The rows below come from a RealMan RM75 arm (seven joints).
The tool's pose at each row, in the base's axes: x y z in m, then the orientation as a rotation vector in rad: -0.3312, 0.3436, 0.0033, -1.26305, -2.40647, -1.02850; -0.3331, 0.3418, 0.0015, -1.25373, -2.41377, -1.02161; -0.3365, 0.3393, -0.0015, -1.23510, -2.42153, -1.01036; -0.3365, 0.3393, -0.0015, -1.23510, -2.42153, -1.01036; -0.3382, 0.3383, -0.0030, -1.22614, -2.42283, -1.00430; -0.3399, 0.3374, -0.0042, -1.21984, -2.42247, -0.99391; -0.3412, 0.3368, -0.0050, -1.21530, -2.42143, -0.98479; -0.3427, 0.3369, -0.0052, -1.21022, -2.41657, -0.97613; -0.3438, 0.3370, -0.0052, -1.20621, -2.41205, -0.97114; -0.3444, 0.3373, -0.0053, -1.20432, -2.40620, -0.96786
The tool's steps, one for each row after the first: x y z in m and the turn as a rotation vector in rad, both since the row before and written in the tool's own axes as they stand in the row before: -0.0009, -0.0030, -0.0001, 0.00654, -0.00007, -0.00671; -0.0010, -0.0051, 0.0001, 0.01188, 0.00470, -0.01013; 0.0000, 0.0000, 0.0000, 0.00000, 0.00000, 0.00000; -0.0003, -0.0024, 0.0003, 0.00638, 0.00396, -0.00343; -0.0001, -0.0023, 0.0001, 0.00892, 0.00354, -0.00053; 0.0000, -0.0016, 0.0001, 0.00765, 0.00306, 0.00035; 0.0009, -0.0012, 0.0001, 0.00782, 0.00614, 0.00211; 0.0007, -0.0008, 0.0000, 0.00494, 0.00539, 0.00167; 0.0005, -0.0004, 0.0002, 0.00331, 0.00525, 0.00300
